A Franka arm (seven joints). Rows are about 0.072 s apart.
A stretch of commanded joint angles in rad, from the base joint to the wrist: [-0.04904 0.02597 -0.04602 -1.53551 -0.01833 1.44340 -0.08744]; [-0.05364 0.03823 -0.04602 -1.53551 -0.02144 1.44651 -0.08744]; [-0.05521 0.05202 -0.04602 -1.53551 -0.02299 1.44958 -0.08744]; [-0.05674 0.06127 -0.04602 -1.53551 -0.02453 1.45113 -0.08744]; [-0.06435 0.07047 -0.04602 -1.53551 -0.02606 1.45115 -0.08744]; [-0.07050 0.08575 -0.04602 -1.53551 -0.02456 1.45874 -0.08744]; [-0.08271 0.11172 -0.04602 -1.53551 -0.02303 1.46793 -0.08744]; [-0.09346 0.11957 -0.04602 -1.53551 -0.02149 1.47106 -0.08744]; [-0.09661 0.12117 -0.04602 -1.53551 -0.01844 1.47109 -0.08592]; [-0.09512 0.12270 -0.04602 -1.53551 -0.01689 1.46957 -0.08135]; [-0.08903 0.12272 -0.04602 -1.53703 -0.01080 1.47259 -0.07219]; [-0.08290 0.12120 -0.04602 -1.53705 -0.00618 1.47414 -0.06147]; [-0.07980 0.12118 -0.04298 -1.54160 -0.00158 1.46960 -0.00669]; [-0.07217 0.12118 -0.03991 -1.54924 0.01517 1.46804 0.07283]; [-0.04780 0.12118 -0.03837 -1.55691 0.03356 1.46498 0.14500]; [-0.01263 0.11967 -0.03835 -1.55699 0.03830 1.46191 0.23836]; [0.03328 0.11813 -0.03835 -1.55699 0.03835 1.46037 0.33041]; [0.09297 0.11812 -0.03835 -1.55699 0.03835 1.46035 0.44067]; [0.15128 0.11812 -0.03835 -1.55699 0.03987 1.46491 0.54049]
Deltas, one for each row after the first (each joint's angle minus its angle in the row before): [-0.00460 0.01226 0.00000 0.00000 -0.00311 0.00311 0.00000]; [-0.00157 0.01379 0.00000 0.00000 -0.00155 0.00307 0.00000]; [-0.00153 0.00925 0.00000 0.00000 -0.00154 0.00155 0.00000]; [-0.00761 0.00920 0.00000 0.00000 -0.00153 0.00002 0.00000]; [-0.00615 0.01528 0.00000 0.00000 0.00150 0.00759 0.00000]; [-0.01221 0.02597 0.00000 0.00000 0.00153 0.00919 0.00000]; [-0.01075 0.00785 0.00000 0.00000 0.00154 0.00313 0.00000]; [-0.00315 0.00160 0.00000 0.00000 0.00305 0.00003 0.00152]; [0.00149 0.00153 0.00000 0.00000 0.00155 -0.00152 0.00457]; [0.00609 0.00002 0.00000 -0.00152 0.00609 0.00302 0.00916]; [0.00613 -0.00152 0.00000 -0.00002 0.00462 0.00155 0.01072]; [0.00310 -0.00002 0.00304 -0.00455 0.00460 -0.00454 0.05478]; [0.00763 0.00000 0.00307 -0.00764 0.01675 -0.00156 0.07952]; [0.02437 0.00000 0.00154 -0.00767 0.01839 -0.00306 0.07217]; [0.03517 -0.00151 0.00002 -0.00008 0.00474 -0.00307 0.09336]; [0.04591 -0.00154 0.00000 0.00000 0.00005 -0.00154 0.09205]; [0.05969 -0.00001 0.00000 0.00000 0.00000 -0.00002 0.11026]; [0.05831 0.00000 0.00000 0.00000 0.00152 0.00456 0.09982]
